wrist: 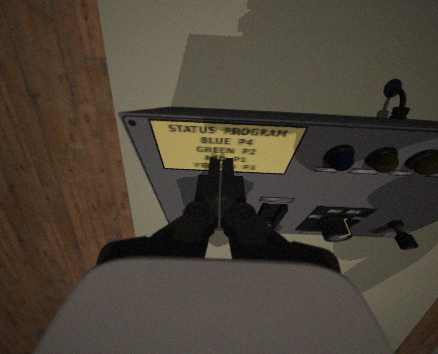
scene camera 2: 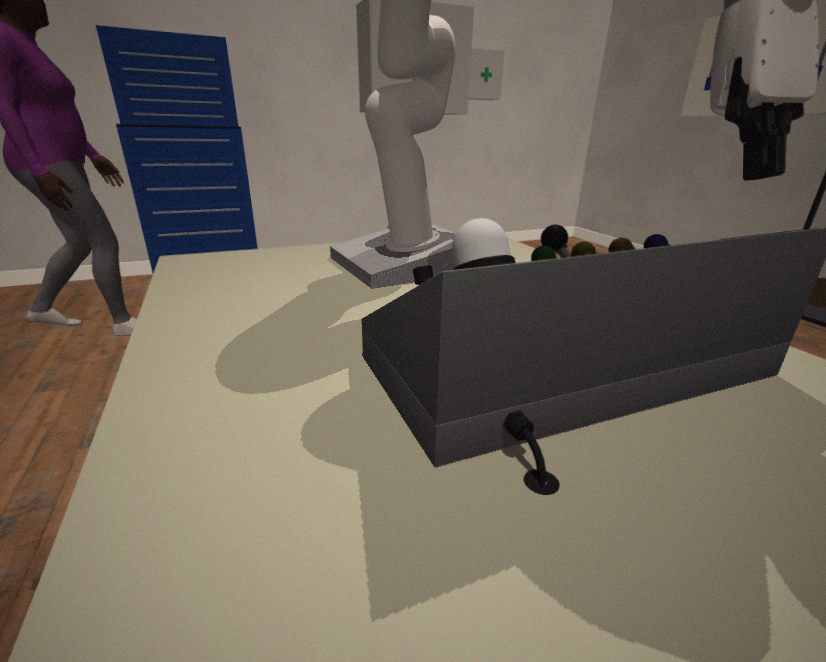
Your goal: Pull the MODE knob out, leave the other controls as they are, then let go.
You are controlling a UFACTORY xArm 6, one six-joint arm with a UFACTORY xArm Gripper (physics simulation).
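Places are measured from the arm's base along level axes (x left, y ahead, z down), in centimetres.
Pixels of known places: gripper, between the fingertips: (wrist: 220, 173) (scene camera 2: 763, 177); arm's base, origin of its link: (scene camera 2: 412, 242).
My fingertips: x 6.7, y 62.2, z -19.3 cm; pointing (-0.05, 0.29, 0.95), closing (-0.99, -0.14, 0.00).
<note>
Ahead of a thing's pixels: the offset from my fingertips to its top centre. "pt": to the spot under its first point.
The dark grey control box (scene camera 2: 606, 331) (wrist: 310, 187) stands on the table; in the scene view its back faces the camera and hides the panel face. The MODE knob cannot be made out: the small labels in the wrist view are too blurred to read, and my gripper covers part of the panel's lower left. My gripper (scene camera 2: 763, 173) (wrist: 220, 173) is shut and empty. In the scene view it hangs above the box's right end. In the wrist view its tips overlap the yellow STATUS PROGRAM plate @(pt dx -7.0, dy -0.8, dz +7.0 cm) (wrist: 285, 150).
A blue dome @(pt dx -13.7, dy -1.9, dz +5.7 cm) (scene camera 2: 656, 240) (wrist: 340, 157) and yellow domes line the panel's top. A rotary knob @(dx -18.4, dy -18.4, dz +11.3 cm) (wrist: 334, 228), a slot @(pt dx -7.5, dy -14.4, dz +14.4 cm) (wrist: 272, 214) and a black-tipped lever @(dx -30.3, dy -20.0, dz +10.7 cm) (wrist: 405, 240) sit lower. A white dome @(pt dx -34.9, dy -4.7, dz +3.7 cm) (scene camera 2: 481, 239) and a black ball @(dx -5.6, dy -22.5, dz +8.4 cm) (scene camera 2: 553, 237) rise above the box. A cable @(pt dx -32.6, dy +2.8, dz +22.1 cm) (scene camera 2: 537, 451) leaves its back.
</note>
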